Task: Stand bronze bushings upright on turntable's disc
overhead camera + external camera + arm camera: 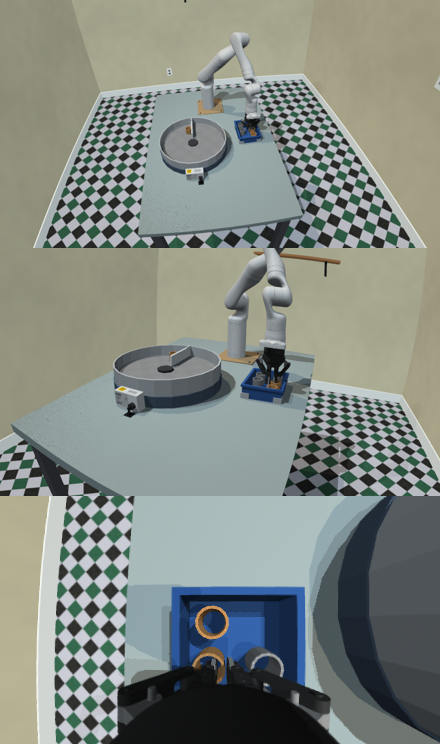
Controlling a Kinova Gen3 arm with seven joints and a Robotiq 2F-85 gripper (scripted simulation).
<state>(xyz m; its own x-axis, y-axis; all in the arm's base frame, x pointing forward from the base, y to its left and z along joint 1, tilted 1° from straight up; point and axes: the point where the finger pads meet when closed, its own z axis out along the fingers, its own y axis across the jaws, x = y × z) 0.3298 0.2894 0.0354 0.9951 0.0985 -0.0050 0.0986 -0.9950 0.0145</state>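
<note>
Right now my hand is 20 mm to the left of the blue crate and 20 mm above it. The rest, counted from my hand: turntable disc 380 mm to the right, 130 mm ahead, 10 mm above.
</note>
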